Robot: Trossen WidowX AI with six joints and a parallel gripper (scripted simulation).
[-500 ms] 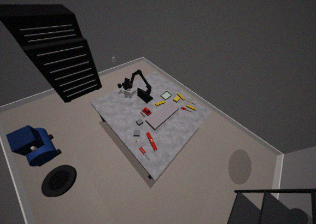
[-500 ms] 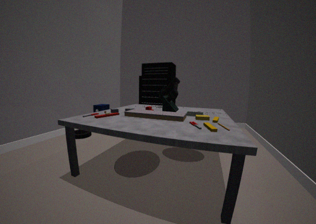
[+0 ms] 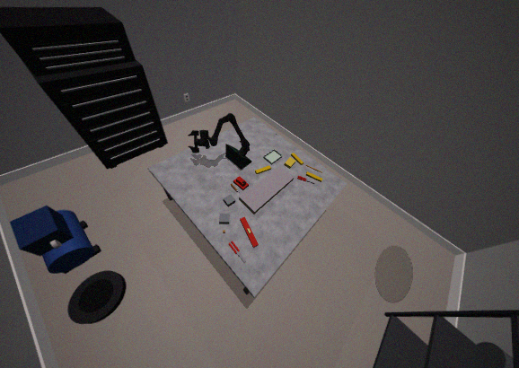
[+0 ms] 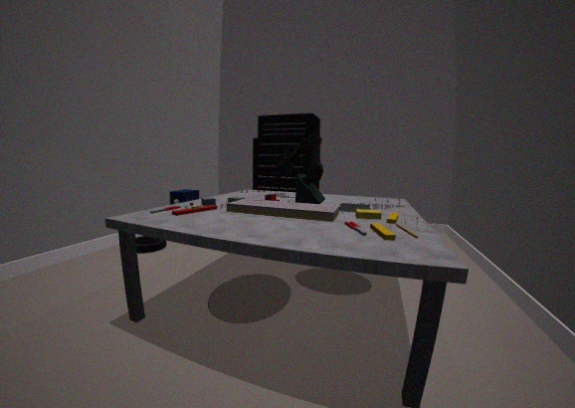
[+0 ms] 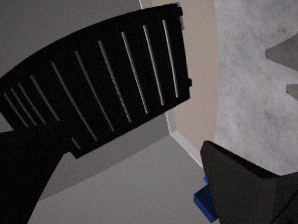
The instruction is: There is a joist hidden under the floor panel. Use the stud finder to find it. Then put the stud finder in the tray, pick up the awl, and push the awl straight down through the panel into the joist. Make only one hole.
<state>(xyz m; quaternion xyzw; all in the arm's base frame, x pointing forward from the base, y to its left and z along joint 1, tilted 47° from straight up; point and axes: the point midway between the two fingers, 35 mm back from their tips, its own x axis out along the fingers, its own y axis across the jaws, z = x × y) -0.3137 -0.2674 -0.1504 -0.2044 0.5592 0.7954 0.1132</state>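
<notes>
The stud finder lies 55 cm ahead of my gripper tip, 16 cm to the left of it and 13 cm below it. Round my gripper tip: red level: 91 cm ahead, 16 cm below, 7 cm to the right; awl: 57 cm ahead, 17 cm below, 9 cm to the left; pale green tray: 63 cm to the left, 48 cm ahead, 16 cm below.
</notes>
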